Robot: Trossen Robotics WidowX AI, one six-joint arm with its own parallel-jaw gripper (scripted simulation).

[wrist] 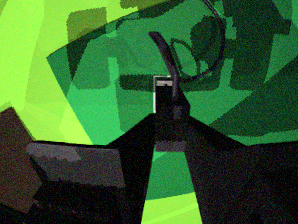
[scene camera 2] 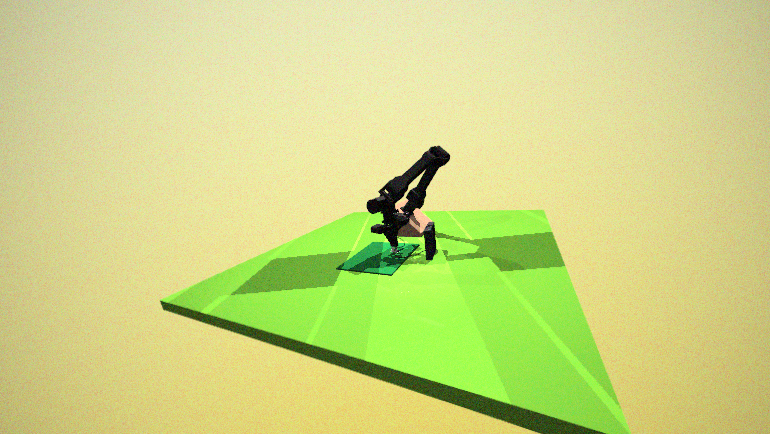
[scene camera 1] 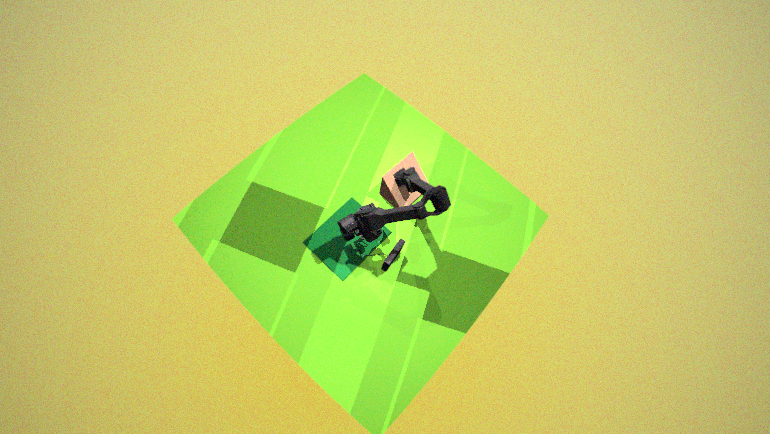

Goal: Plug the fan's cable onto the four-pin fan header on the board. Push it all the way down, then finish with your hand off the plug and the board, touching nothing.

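Note:
The gripper (scene camera 2: 392, 243) is visible; the wrist view shows the gripper (wrist: 167, 119) too.

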